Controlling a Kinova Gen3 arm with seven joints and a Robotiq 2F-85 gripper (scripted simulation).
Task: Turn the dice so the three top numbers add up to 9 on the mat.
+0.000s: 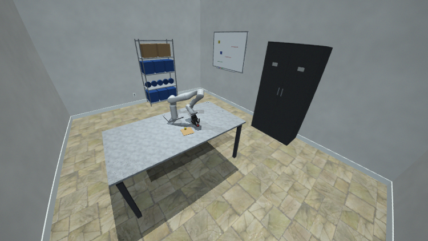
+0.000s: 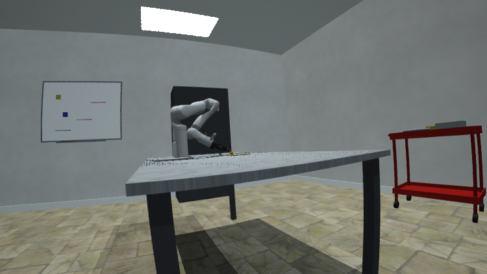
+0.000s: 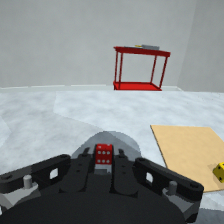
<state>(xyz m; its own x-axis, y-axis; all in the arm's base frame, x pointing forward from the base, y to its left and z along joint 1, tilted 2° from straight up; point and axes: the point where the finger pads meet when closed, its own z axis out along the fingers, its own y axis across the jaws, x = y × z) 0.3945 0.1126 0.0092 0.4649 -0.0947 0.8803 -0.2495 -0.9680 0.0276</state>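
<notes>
Now: the red die 10 mm ahead of my hand and 10 mm below it. The rest, counted from my hand: tan mat (160 mm to the right, 30 mm below); then yellow die (50 mm behind, 160 mm to the right, 20 mm below); then white die (70 mm behind, 10 mm to the right, 20 mm below).
</notes>
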